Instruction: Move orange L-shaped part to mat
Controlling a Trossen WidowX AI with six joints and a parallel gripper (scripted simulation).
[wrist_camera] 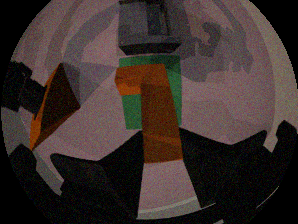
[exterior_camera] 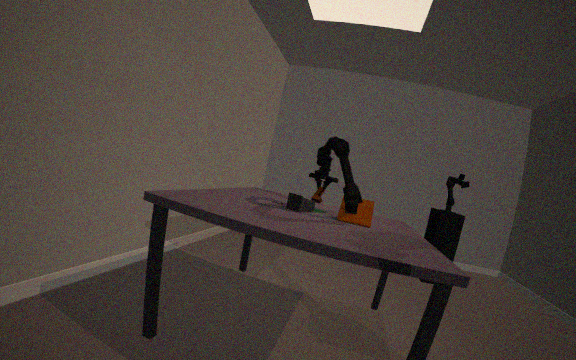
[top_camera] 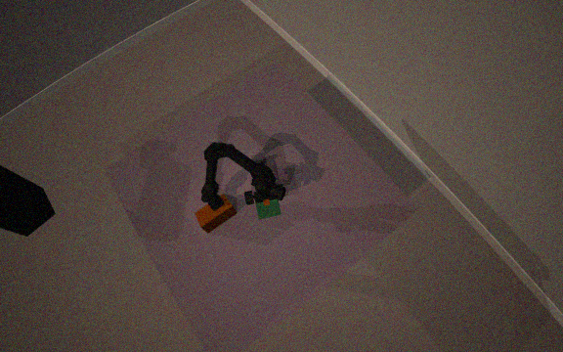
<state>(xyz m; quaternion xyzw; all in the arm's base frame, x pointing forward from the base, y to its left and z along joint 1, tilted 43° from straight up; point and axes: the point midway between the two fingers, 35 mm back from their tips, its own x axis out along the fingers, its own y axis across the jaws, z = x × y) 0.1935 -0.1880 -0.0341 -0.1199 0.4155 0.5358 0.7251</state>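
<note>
My gripper tip is now 10 mm short of the green mat, 20 mm to the right of it and 140 mm above it. From my gripper tip the other things lie so: orange L-shaped part (30 mm to the left, 30 mm below).
</note>
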